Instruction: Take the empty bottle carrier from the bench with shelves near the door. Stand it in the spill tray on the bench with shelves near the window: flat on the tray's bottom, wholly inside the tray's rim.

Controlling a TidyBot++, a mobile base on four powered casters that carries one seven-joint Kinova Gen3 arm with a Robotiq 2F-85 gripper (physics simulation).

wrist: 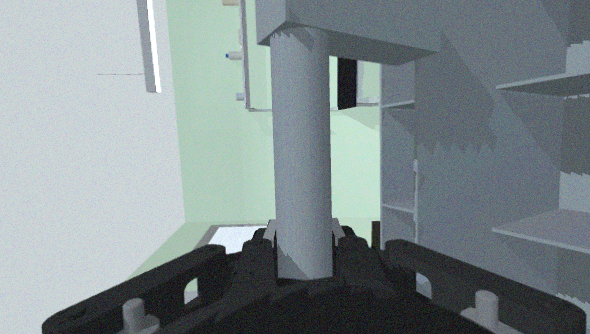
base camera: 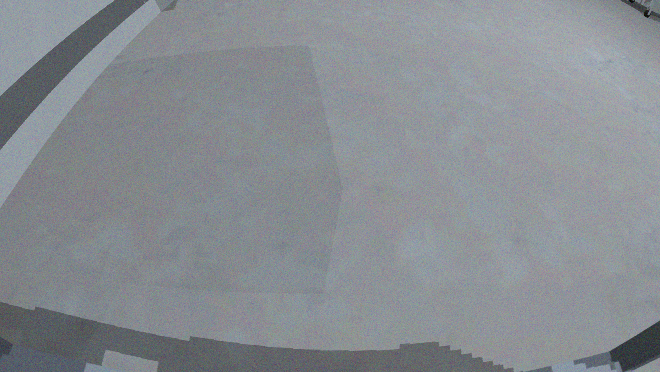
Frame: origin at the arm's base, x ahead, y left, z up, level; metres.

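Seen in the pictures: gripper, between the fingertips: [wrist: 303, 235].
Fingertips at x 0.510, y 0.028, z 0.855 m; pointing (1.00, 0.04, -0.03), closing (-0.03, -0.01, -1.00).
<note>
A point is followed by its place in that frame.
The grey bottle carrier [wrist: 465, 115] @(x 0.536, y -0.039, z 0.749 m) fills the right side of the wrist view, with its compartment walls and dividers close to the camera. Its round handle bar [wrist: 302, 150] @(x 0.465, y -0.024, z 0.856 m) runs upright through the middle of that view, into a grey end piece at the top. My gripper [wrist: 303, 235] @(x 0.510, y 0.028, z 0.855 m) is shut on the handle bar, with a black finger on each side of it. The carrier's far parts are cut off by the view's edge. The spill tray and the two benches cannot be made out in these views.
In the base view, the grey floor [base camera: 450, 175] @(x 0.452, y -0.178, z -0.397 m) carries a broad shadow. A pale wall base with a dark band [base camera: 65, 65] @(x 0.645, y 0.479, z -0.315 m) runs along the upper left. Small dark casters [base camera: 647, 13] @(x 2.132, y -2.263, z -0.368 m) show at the top right corner. Pale green wall [wrist: 215, 150] @(x 3.448, y 0.174, z 1.658 m) shows behind the handle.
</note>
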